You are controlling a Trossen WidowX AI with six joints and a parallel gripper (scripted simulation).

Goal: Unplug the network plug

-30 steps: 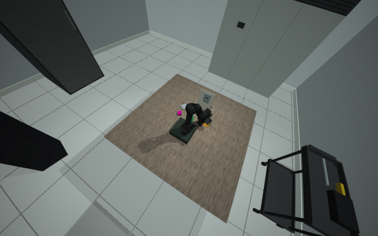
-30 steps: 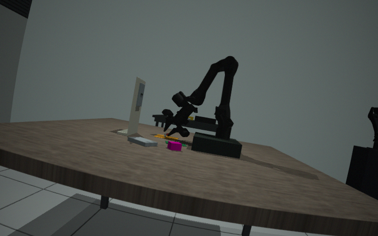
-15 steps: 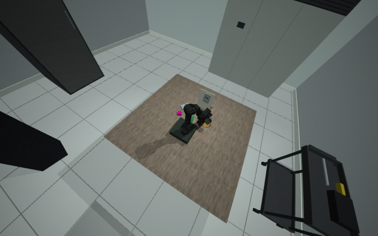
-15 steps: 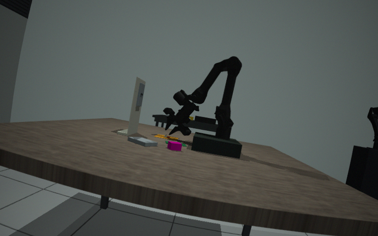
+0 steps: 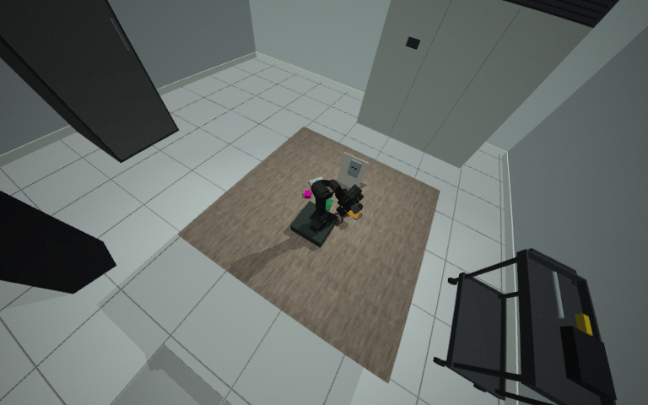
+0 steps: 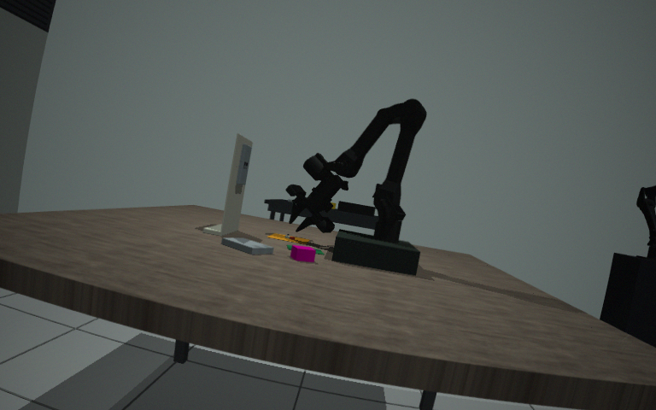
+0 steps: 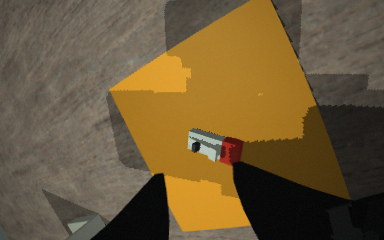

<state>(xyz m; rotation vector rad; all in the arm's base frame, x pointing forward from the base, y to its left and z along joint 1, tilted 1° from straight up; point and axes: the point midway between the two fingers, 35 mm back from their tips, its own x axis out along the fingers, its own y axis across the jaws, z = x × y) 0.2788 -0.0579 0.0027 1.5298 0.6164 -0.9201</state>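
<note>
My gripper tip is 10 mm short of the network plug and 30 mm above it. Round my gripper tip: green piece (90 mm behind, 140 mm to the left, 40 mm below); then orange marked square (10 mm ahead, 40 mm below); then upright panel (150 mm ahead, 140 mm to the left, 90 mm above).
</note>
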